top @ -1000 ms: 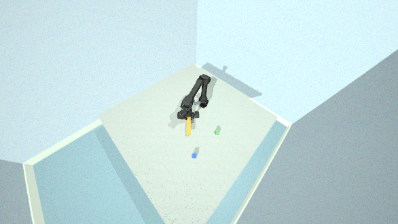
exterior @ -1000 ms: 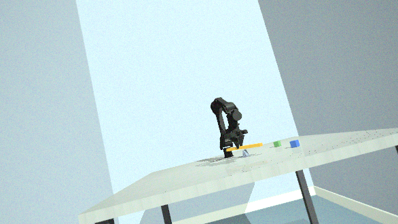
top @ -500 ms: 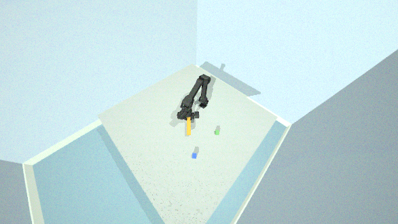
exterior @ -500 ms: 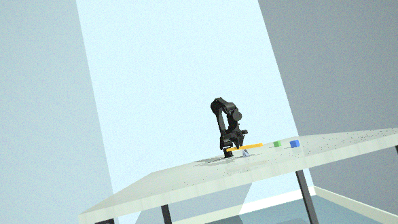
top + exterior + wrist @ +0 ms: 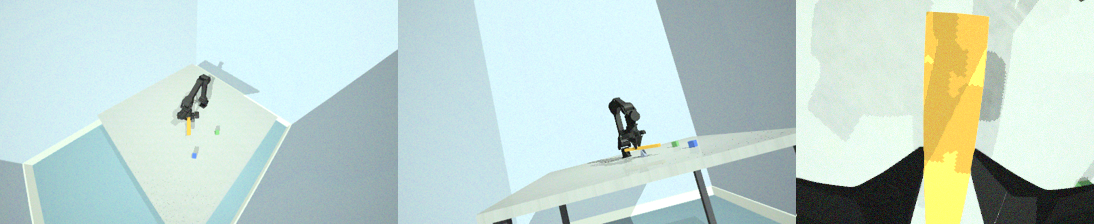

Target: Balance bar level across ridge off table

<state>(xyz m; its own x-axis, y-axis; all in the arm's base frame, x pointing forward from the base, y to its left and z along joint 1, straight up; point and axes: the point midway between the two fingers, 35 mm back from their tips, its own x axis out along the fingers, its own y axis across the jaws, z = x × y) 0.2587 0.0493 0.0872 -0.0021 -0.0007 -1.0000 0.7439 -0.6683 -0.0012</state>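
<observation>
My gripper tip is now 20 mm short of the bar and 20 mm to the right of it. Round my gripper tip: green cube (110 mm behind, 260 mm to the left, 40 mm below); then blue cube (180 mm ahead, 260 mm to the left, 40 mm below).
</observation>
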